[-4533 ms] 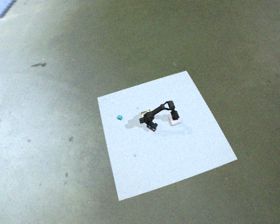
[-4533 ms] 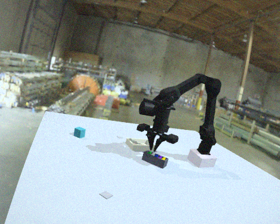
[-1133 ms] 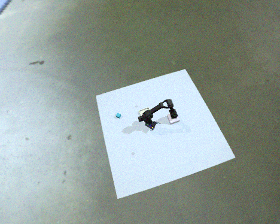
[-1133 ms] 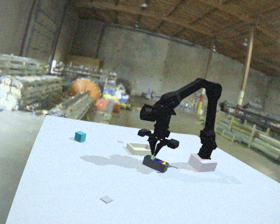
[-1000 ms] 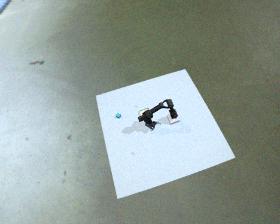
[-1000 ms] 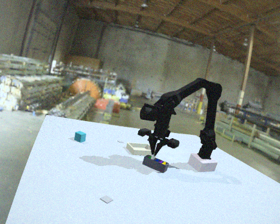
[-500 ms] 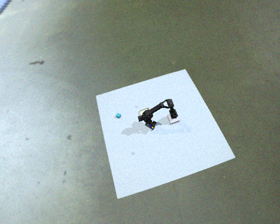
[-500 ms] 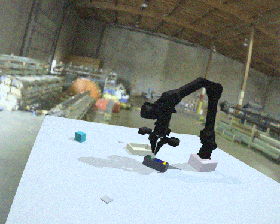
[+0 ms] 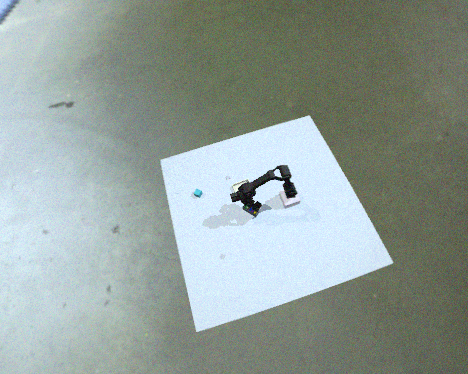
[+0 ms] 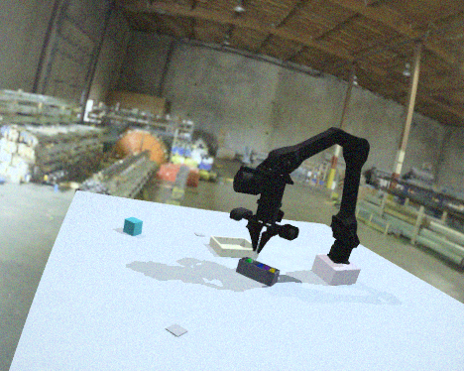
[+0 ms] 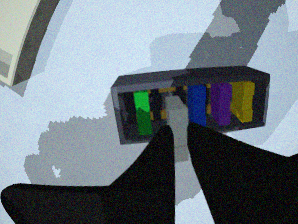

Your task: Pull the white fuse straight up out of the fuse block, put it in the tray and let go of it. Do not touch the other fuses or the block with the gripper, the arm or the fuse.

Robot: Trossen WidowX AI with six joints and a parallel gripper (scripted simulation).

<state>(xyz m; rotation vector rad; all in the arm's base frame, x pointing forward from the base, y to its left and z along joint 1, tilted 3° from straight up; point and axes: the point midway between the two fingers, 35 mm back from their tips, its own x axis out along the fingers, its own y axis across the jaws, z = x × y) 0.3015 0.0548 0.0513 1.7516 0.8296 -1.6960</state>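
Right now the beige tray is 170 mm to the right of my gripper tip, 70 mm below it and 20 mm ahead of it. Round my gripper tip: cyan cube (350 mm ahead, 170 mm to the right, 50 mm below); white fuse (10 mm below).
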